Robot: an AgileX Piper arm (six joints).
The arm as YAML. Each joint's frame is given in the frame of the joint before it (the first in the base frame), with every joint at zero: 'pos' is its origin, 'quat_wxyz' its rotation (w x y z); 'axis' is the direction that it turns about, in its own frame. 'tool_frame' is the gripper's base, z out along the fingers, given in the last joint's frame.
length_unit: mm
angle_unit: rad
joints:
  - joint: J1
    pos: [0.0, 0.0, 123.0]
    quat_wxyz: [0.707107, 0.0, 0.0, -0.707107]
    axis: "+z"
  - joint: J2
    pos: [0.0, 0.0, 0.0]
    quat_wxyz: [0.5, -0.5, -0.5, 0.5]
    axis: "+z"
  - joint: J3
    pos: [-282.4, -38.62, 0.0]
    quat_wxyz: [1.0, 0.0, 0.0, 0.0]
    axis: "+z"
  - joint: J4
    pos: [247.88, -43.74, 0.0]
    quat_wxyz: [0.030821, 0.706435, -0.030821, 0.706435]
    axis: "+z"
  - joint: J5
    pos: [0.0, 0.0, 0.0]
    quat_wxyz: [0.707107, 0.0, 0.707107, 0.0]
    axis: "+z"
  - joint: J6
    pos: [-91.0, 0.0, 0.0]
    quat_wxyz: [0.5, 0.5, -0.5, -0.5]
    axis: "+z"
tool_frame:
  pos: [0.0, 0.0, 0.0]
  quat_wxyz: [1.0, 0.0, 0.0, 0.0]
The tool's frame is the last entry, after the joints.
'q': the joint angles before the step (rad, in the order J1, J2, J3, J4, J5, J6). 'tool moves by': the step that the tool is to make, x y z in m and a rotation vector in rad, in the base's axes. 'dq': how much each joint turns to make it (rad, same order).
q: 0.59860, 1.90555, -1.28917, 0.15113, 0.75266, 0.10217
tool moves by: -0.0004, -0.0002, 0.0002, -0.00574, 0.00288, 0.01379
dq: -0.00008, -0.00001, -0.00163, 0.00005, 0.00874, -0.01339
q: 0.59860, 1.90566, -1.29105, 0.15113, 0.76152, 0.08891
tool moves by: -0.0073, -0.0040, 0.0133, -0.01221, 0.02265, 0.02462
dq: -0.00007, -0.03853, -0.00110, 0.00279, 0.06794, -0.01779
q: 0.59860, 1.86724, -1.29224, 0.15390, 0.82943, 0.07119
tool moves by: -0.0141, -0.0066, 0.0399, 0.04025, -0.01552, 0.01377
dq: 0.00008, -0.10619, -0.01003, 0.02418, 0.08334, -0.01178
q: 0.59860, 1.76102, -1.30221, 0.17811, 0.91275, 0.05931
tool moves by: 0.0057, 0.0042, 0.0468, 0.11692, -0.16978, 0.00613
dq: -0.00010, -0.06386, -0.07590, 0.01418, -0.06411, -0.02377
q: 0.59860, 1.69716, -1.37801, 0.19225, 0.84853, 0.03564
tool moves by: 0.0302, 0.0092, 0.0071, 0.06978, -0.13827, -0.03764
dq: -0.01768, 0.06407, -0.08437, -0.01263, -0.13549, -0.00201
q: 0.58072, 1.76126, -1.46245, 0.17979, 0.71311, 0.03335
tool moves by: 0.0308, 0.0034, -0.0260, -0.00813, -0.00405, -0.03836
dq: -0.03064, 0.11217, -0.05617, -0.00674, -0.05590, -0.00026
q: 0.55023, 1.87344, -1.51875, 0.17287, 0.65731, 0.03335
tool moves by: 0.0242, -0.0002, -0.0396, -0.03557, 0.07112, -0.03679
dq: -0.02890, 0.12166, -0.04463, -0.00009, 0.00124, 0.01001
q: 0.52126, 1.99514, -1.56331, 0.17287, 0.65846, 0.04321
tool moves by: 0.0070, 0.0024, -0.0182, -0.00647, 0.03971, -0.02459
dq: -0.00325, 0.05174, -0.01716, 0.00101, 0.00048, 0.02496
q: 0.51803, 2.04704, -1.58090, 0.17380, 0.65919, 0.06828
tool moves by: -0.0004, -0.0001, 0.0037, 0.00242, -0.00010, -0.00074
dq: -0.00003, -0.00557, -0.00566, 0.00009, 0.00981, 0.00265
